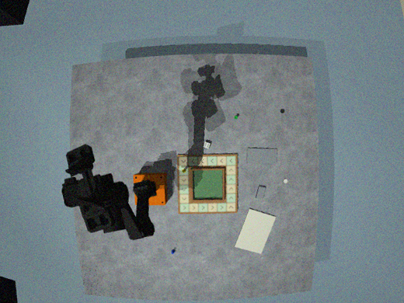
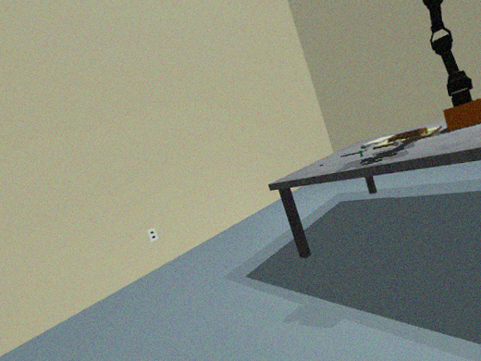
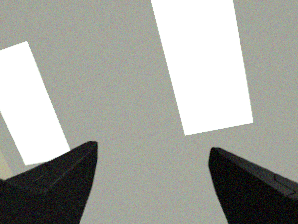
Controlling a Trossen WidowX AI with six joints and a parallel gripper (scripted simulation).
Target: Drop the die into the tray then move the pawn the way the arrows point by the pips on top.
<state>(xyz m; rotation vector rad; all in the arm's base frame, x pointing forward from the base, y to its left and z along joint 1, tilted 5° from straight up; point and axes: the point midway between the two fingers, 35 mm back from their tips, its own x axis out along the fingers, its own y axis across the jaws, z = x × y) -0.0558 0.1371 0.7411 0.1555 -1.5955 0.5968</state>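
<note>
Now: the white die 260 mm ahead of my gripper tip, 120 mm to the left of it and 880 mm below it. Round my gripper tip: green tray 280 mm ahead, 70 mm to the right, 880 mm below; green piece 390 mm ahead, 270 mm to the left, 870 mm below; blue piece 150 mm ahead, 430 mm to the right, 870 mm below.
</note>
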